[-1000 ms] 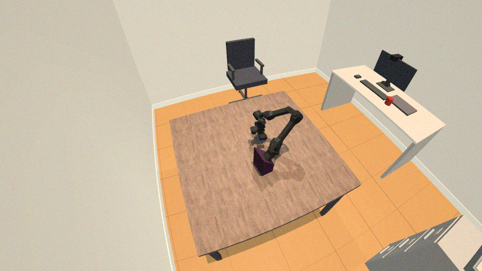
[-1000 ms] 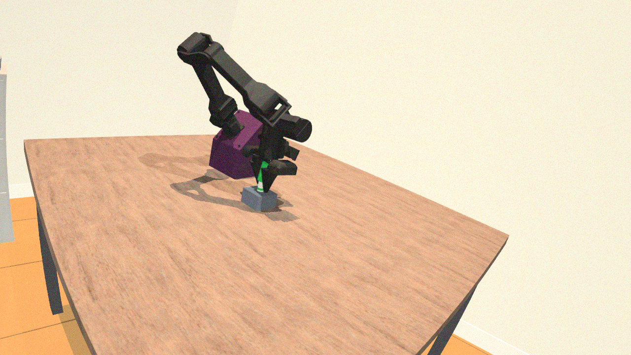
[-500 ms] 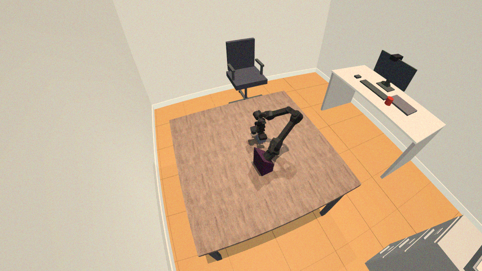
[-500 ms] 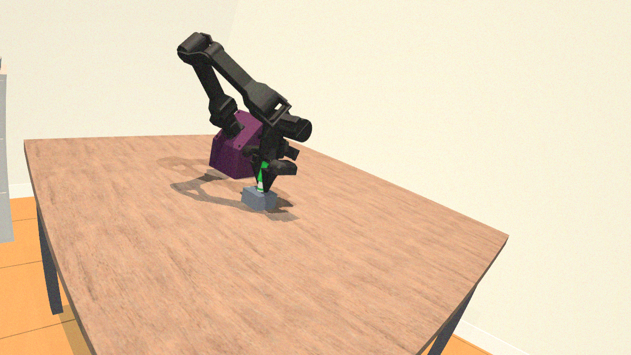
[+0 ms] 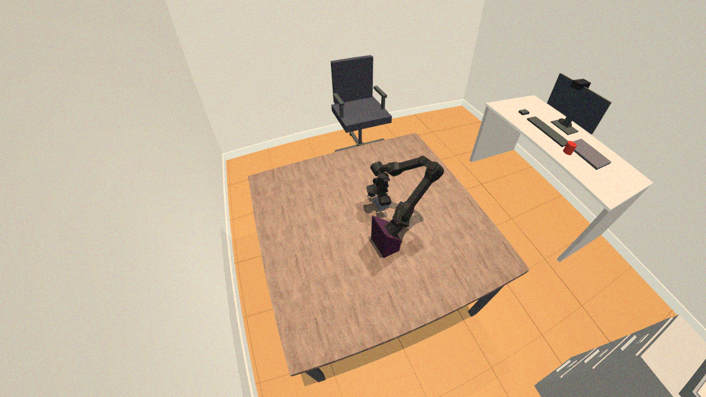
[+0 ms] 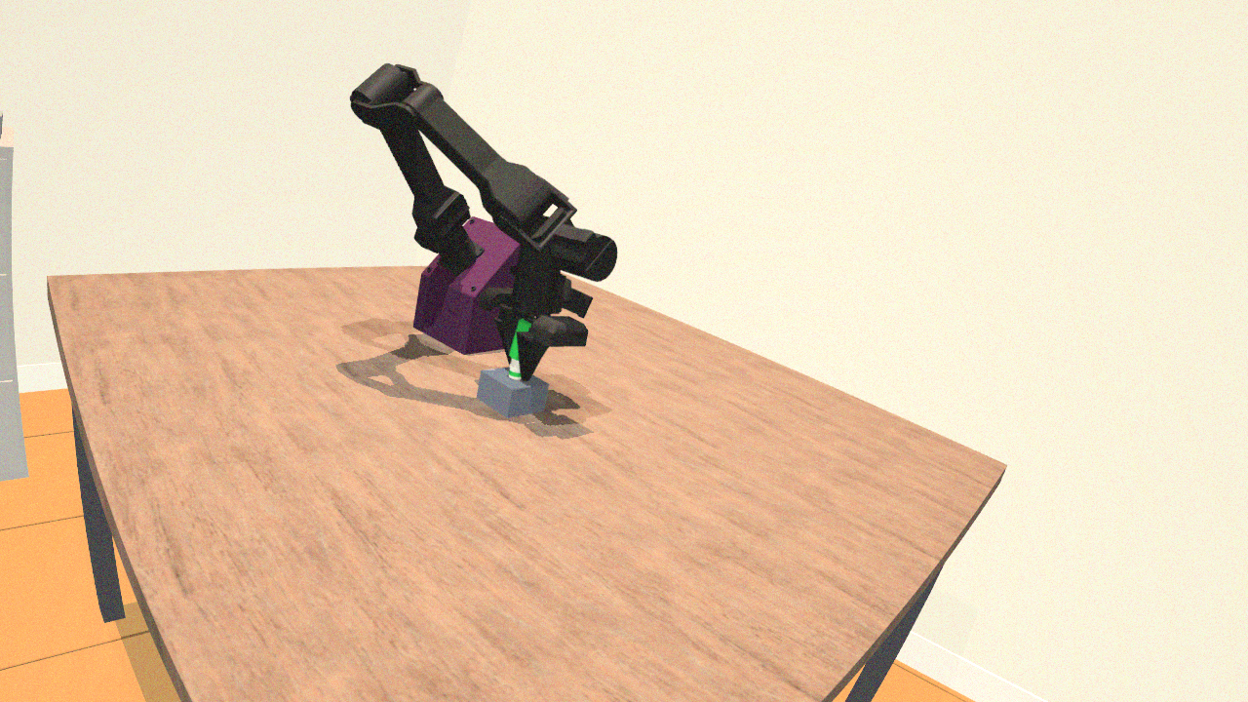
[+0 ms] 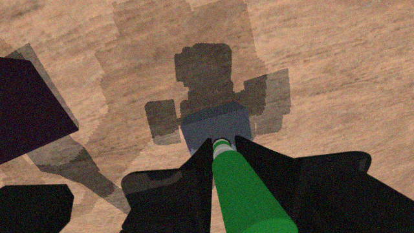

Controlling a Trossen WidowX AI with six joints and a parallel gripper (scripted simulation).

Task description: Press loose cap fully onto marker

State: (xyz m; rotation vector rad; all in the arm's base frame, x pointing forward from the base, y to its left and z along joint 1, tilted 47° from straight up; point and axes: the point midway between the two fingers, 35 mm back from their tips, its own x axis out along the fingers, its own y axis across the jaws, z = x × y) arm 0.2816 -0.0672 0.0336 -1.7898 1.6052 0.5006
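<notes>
Right now the marker is 30 mm above my gripper tip and 10 mm to the right of it. Round my gripper tip: grey holder block: 20 mm below, 10 mm to the right; green cap: 50 mm above, 10 mm to the right.
</notes>
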